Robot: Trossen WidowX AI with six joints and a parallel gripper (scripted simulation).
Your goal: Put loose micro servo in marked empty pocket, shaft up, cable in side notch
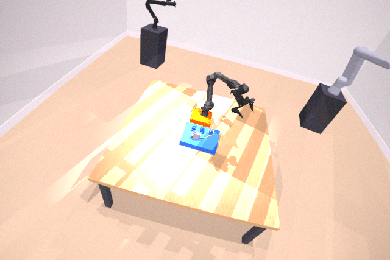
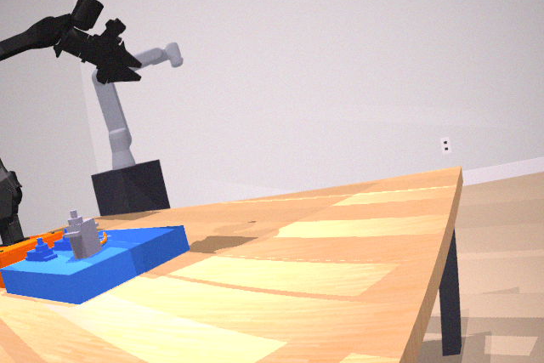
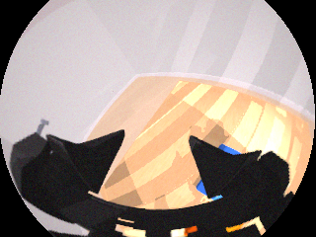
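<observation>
Now: the blue deck 340 mm below my gripper tip, 280 mm to the right of it and 100 mm ahead of it.
</observation>
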